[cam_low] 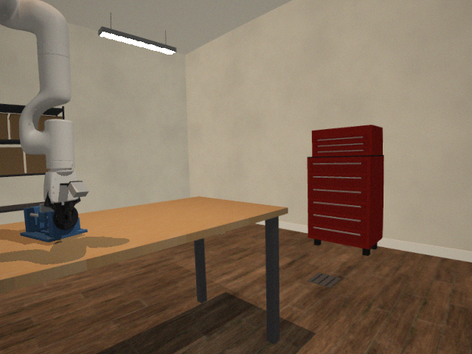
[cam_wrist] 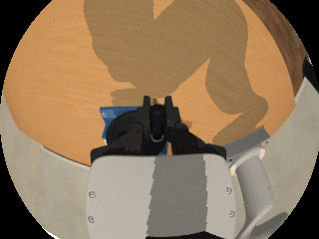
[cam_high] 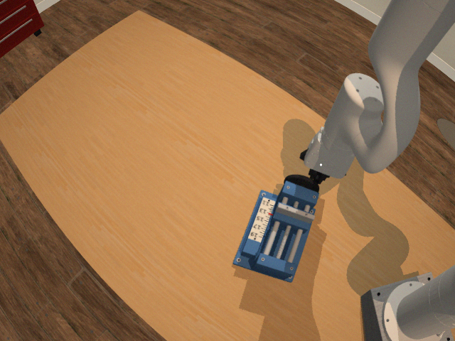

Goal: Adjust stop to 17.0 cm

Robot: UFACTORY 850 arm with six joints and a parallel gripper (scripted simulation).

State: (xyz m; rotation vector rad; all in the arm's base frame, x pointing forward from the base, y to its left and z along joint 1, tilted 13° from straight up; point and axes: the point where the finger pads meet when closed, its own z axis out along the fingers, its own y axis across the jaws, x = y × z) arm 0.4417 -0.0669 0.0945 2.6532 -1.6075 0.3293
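The black handwheel is 2 cm to the left of my hand. The rest, counted from my hand: grey stop bar 2 cm behind, 13 cm to the left.
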